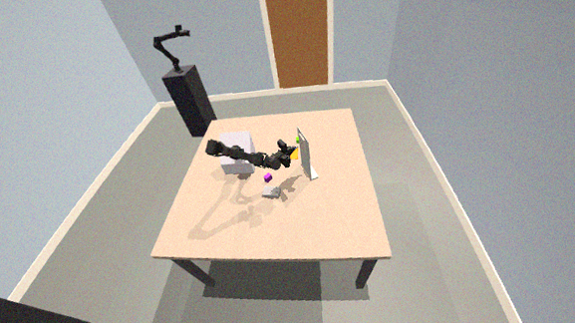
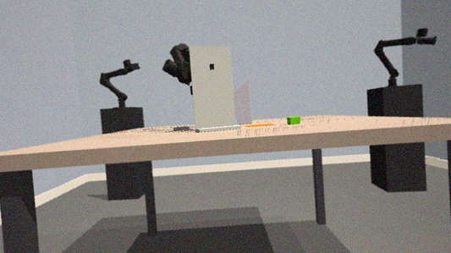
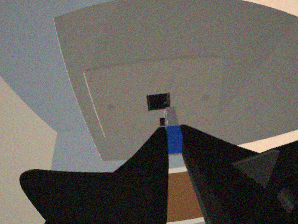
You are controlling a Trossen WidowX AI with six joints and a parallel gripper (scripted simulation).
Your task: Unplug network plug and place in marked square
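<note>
Now: the orange marked square 24 cm below my gripper tip, 20 cm to the left of it and 9 cm behind it. Round my gripper tip: cyan block (23 cm below, 17 cm behind, 8 cm to the left); upright white panel (9 cm below, 5 cm ahead, 3 cm to the left); network plug (right at my gripper tip).
</note>
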